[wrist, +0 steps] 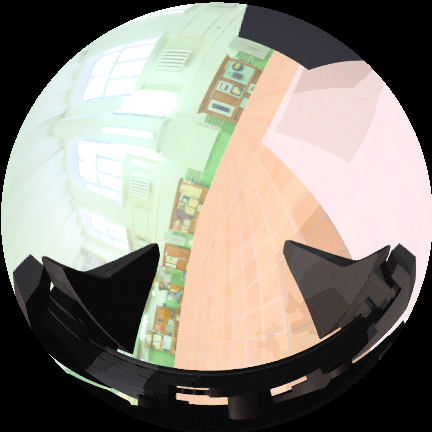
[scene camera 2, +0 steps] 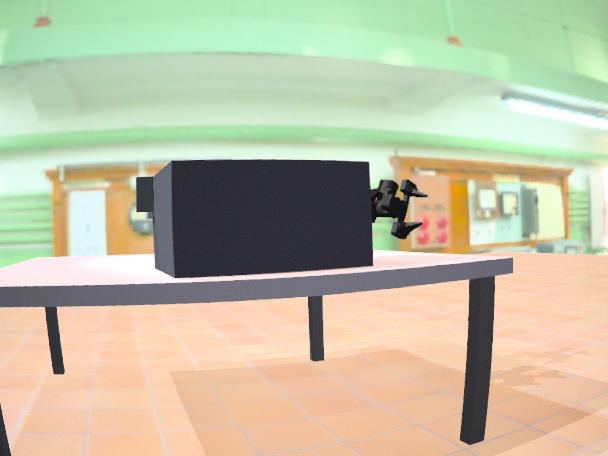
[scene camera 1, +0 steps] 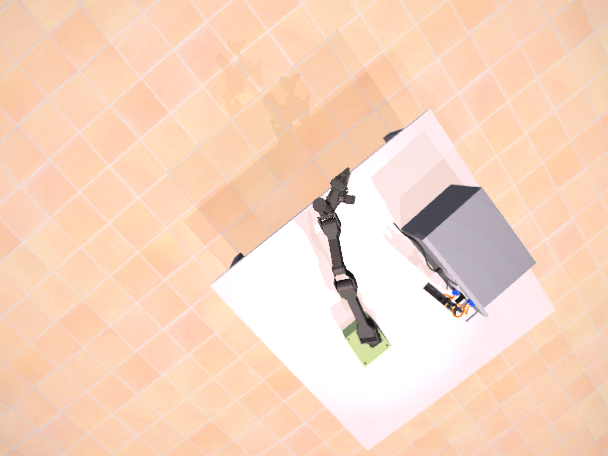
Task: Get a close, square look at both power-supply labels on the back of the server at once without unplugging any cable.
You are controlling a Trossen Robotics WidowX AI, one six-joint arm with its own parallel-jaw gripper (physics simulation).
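Places are measured from the arm's base along level axes (x right, y ahead, z up), in millimetres.
Pixels of known places: gripper, fingertip midpoint: (wrist: 223, 249) (scene camera 2: 424, 209) (scene camera 1: 349, 169); arm's base, link origin: (scene camera 1: 373, 338).
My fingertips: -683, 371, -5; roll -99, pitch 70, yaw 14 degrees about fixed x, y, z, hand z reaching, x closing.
Ahead of a thing's pixels: the offset from my fingertips to its top centre, as dx, dy, dz. "spot": to the spot under its first point. Level surfaces: height alone.
The server (scene camera 1: 475, 245) (scene camera 2: 270, 215) is a large grey and dark box standing on the table. In scene camera 1, dark cables {spot: +590, +46, +35} (scene camera 1: 438, 270) run along its cabled side, and blue plugs {+731, +55, +38} (scene camera 1: 455, 292) with orange cables sit near one end. The server's dark corner (wrist: 300, 30) shows at the top of the wrist view. The power-supply labels do not show in any view. My gripper (scene camera 1: 347, 172) (scene camera 2: 423, 209) (wrist: 223, 249) is open and empty, raised above the table's edge, apart from the server. It points out over the floor, away from the server's cabled side.
The white table {dz -133} (scene camera 1: 280, 280) (scene camera 2: 450, 264) (wrist: 390, 185) carries the arm's green base plate (scene camera 1: 366, 352). A dark bar-shaped object {spot: +673, -17, +32} (scene camera 1: 436, 292) lies beside the orange cables. The table's edge (scene camera 1: 270, 240) runs below the wrist, with tiled floor (scene camera 1: 150, 200) (wrist: 235, 280) beyond it.
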